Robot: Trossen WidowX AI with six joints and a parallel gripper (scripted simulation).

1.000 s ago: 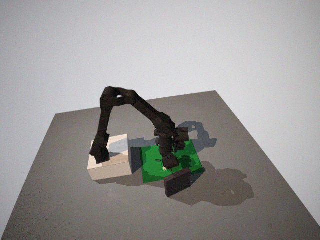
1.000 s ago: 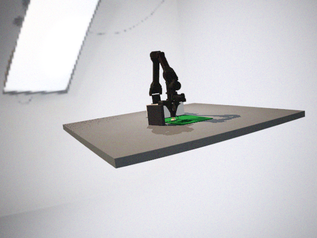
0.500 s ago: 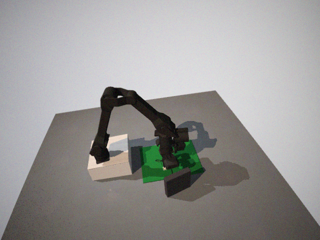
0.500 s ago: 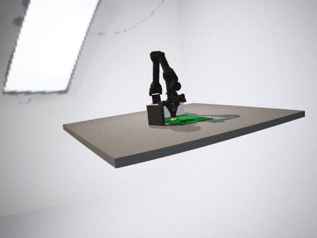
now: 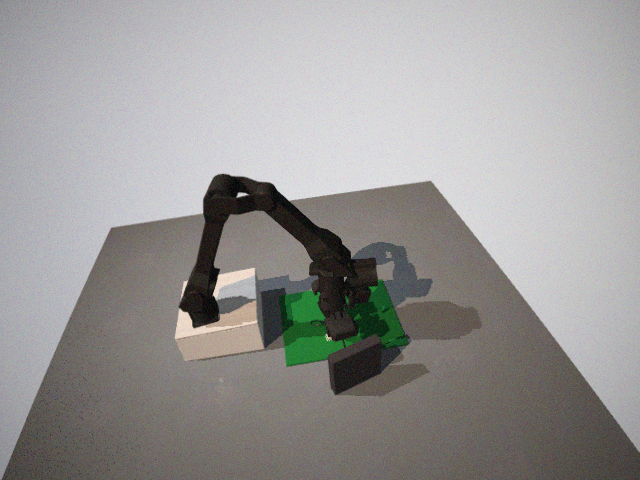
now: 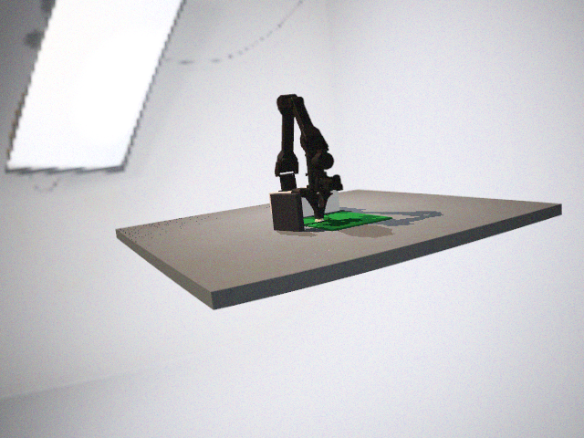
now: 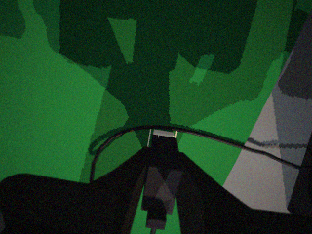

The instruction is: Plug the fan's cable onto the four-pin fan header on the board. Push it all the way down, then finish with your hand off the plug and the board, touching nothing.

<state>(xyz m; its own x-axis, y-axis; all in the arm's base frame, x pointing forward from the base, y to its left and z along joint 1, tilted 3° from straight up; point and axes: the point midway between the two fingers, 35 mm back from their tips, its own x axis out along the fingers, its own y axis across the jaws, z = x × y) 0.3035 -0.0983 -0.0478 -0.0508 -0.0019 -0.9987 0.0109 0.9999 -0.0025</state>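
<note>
The black plug lies 10 mm behind my gripper tip and 10 mm above it. The rest, counted from my gripper tip: dark fan (130 mm to the right, 30 mm above); green board (50 mm to the left, 40 mm below, 30 mm ahead); four-pin fan header (30 mm below, 10 mm behind).
</note>
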